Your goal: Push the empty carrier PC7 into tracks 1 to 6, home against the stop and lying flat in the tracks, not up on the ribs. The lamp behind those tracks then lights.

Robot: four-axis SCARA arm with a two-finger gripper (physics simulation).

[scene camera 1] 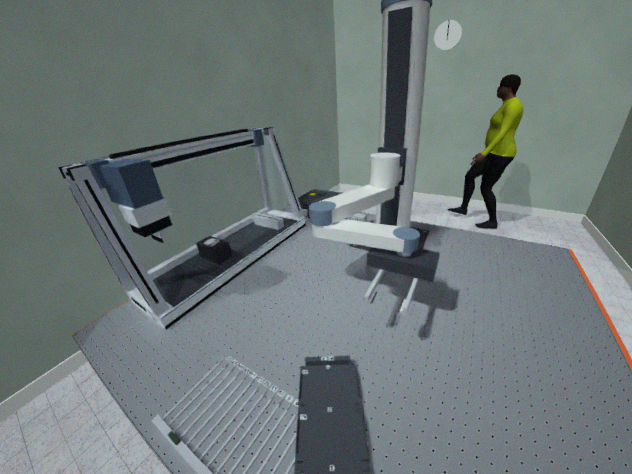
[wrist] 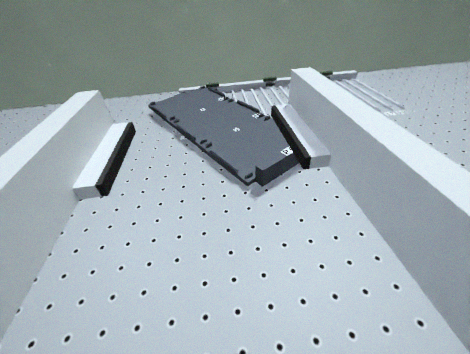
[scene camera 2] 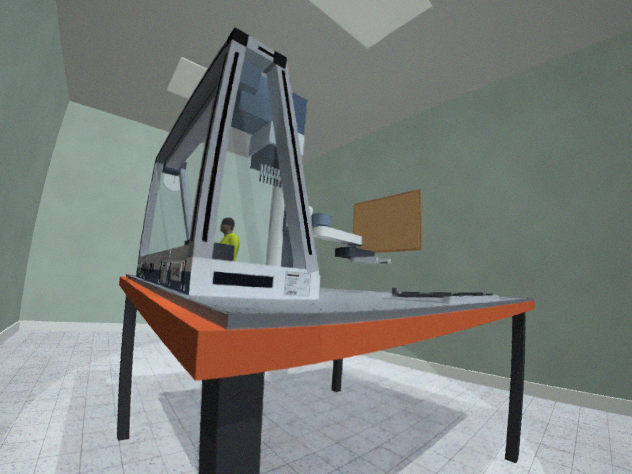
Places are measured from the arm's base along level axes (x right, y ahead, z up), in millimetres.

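Pixels of known places: gripper, fingertip midpoint: point(scene camera 1: 384, 305) point(wrist: 201, 101) point(scene camera 2: 383, 259).
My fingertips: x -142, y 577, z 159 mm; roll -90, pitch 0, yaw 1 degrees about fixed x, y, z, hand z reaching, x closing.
Note:
For each thing: its top centre in the pictures, then the offset to it from my fingertips. "spot": a spot on its surface instead.
- dark grey carrier PC7 at its top centre: point(wrist: 218, 110) point(scene camera 1: 330, 430) point(scene camera 2: 438, 289) dz -115, dx +12, dy +254 mm
- lamp at its top centre: point(wrist: 212, 83) dz -124, dx +6, dy +430 mm
- blue head at a spot on its surface: point(scene camera 1: 135, 184) spot: dz +291, dx +606, dy +177 mm
The dark grey carrier PC7 point(scene camera 1: 334, 413) point(scene camera 2: 433, 293) point(wrist: 225, 130) lies at the low-numbered side of the ribbed tracks point(wrist: 256, 98), its labelled handle end toward the arm. Whether it lies flat or touches the stop point(scene camera 1: 162, 423) point(wrist: 245, 83) cannot be told. Several pale ribs show beside it. Dark green lamps point(scene camera 1: 174, 437) point(wrist: 270, 81) sit along the stop and look unlit; one lamp point(wrist: 212, 85) is just behind the carrier's far end. My gripper point(scene camera 1: 386, 302) point(scene camera 2: 381, 261) point(wrist: 201, 101) is shut on nothing, its fingertips standing apart. It hangs above the table, back from the handle.
A gantry machine point(scene camera 1: 232, 269) point(scene camera 2: 204, 265) with a blue head point(scene camera 1: 135, 184) stands left of the arm in scene camera 1. The arm's column point(scene camera 1: 398, 102) rises behind the gripper. A person point(scene camera 1: 502, 130) point(scene camera 2: 232, 244) is beyond the table.

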